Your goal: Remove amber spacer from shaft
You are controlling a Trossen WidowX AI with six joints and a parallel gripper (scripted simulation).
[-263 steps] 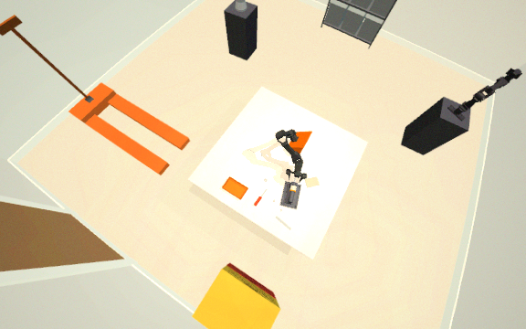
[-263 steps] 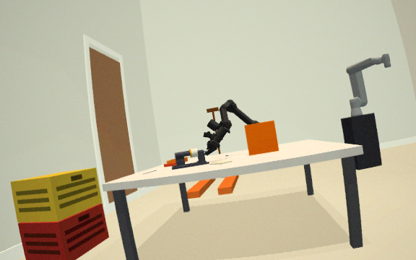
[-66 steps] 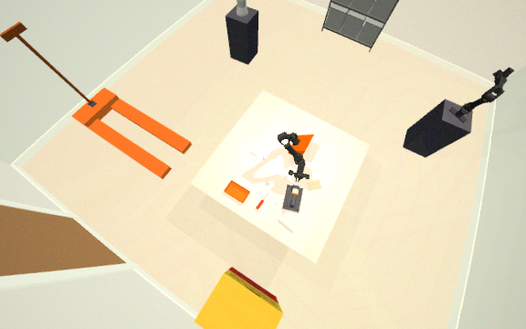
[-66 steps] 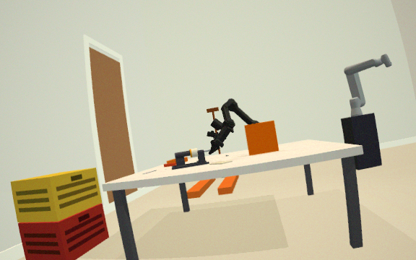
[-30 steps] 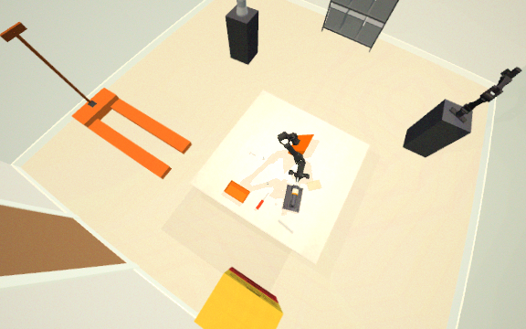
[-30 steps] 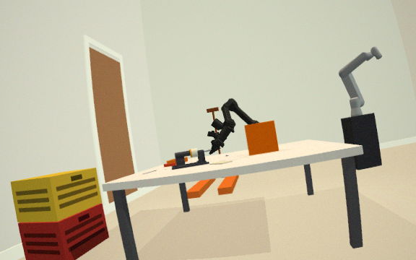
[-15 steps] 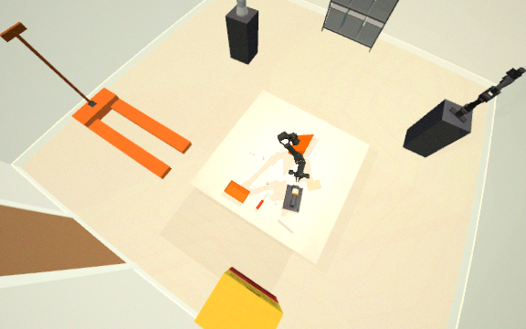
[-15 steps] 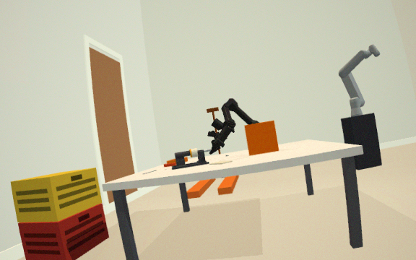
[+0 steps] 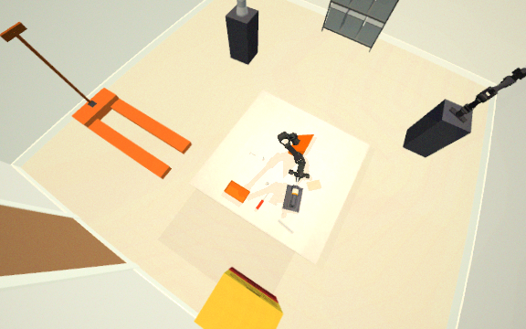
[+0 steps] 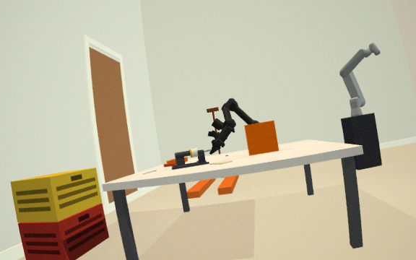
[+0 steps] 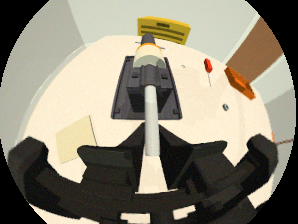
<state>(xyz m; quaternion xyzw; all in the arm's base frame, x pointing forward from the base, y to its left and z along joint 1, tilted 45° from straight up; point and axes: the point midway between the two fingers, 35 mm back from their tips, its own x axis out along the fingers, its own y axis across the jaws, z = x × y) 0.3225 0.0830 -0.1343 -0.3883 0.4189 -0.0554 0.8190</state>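
The grey shaft is 5 cm ahead of my gripper tip, 1 cm to the left of it and 3 cm above it. From my gripper tip the other things lie so: beige card (7 cm behind, 16 cm to the left, 5 cm below); then white spacer (10 cm ahead, 2 cm to the left, 2 cm above); then dark shaft fixture (14 cm ahead, 3 cm to the left, 1 cm below).
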